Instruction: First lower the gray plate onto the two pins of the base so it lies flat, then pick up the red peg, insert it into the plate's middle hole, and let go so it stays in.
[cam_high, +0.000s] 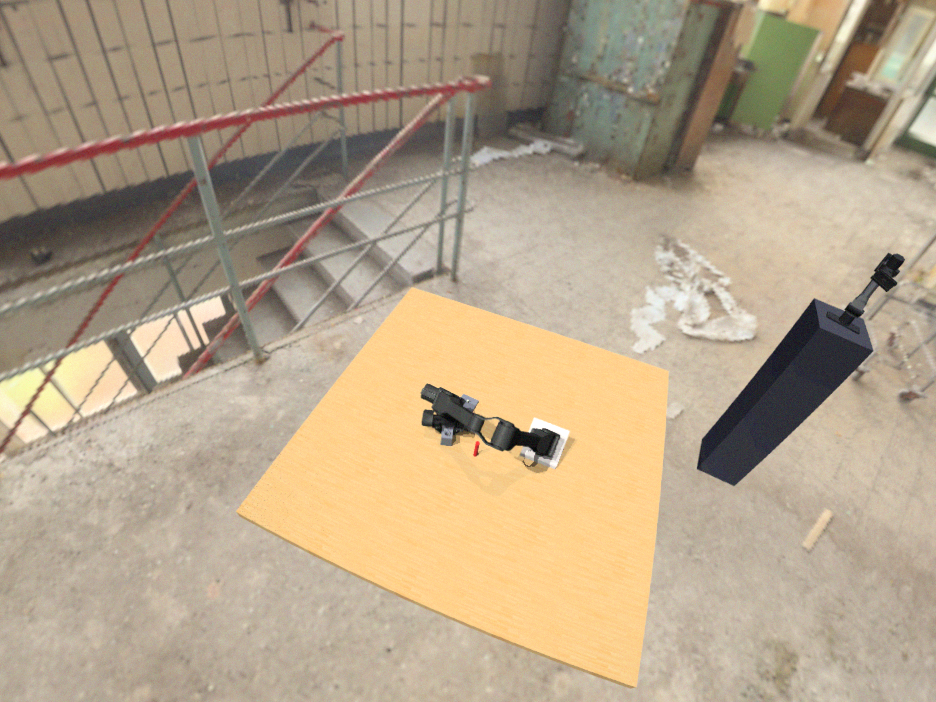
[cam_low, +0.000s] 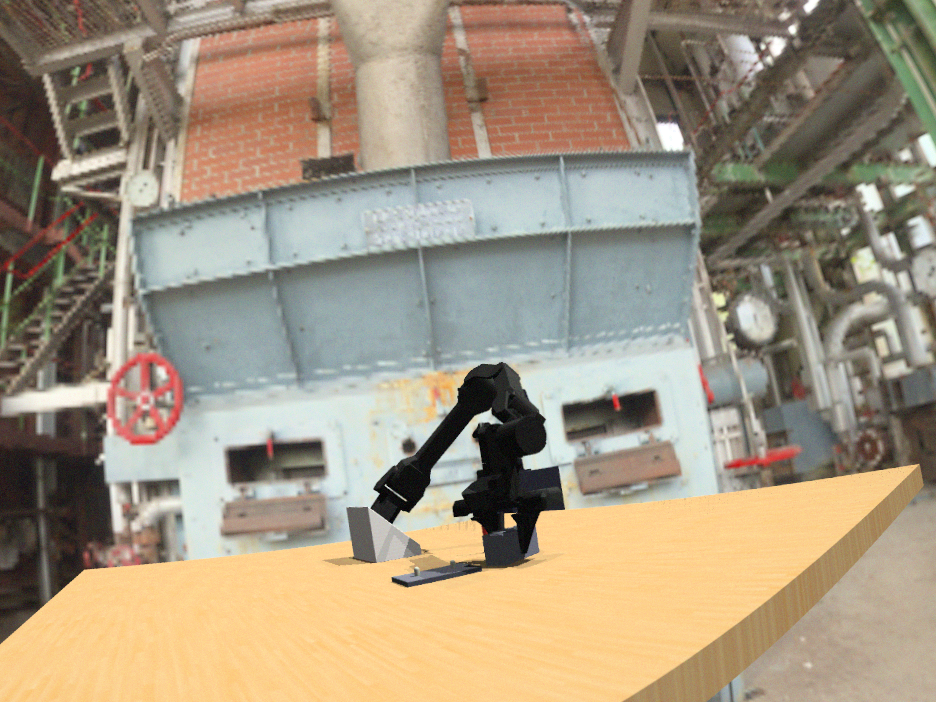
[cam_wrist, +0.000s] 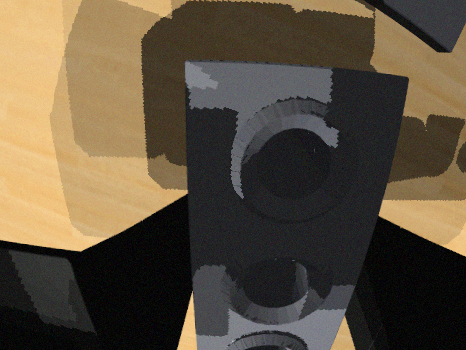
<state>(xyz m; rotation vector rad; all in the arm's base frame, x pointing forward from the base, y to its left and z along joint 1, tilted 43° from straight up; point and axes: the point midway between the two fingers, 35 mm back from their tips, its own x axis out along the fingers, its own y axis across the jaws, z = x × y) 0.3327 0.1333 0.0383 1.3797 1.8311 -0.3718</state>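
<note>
Now: the dark flat base 140 mm to the right of my gripper tip. Also, from my gripper tip: red peg: 130 mm behind, 30 mm above, 20 mm to the left; then gray plate: 30 mm above.
</note>
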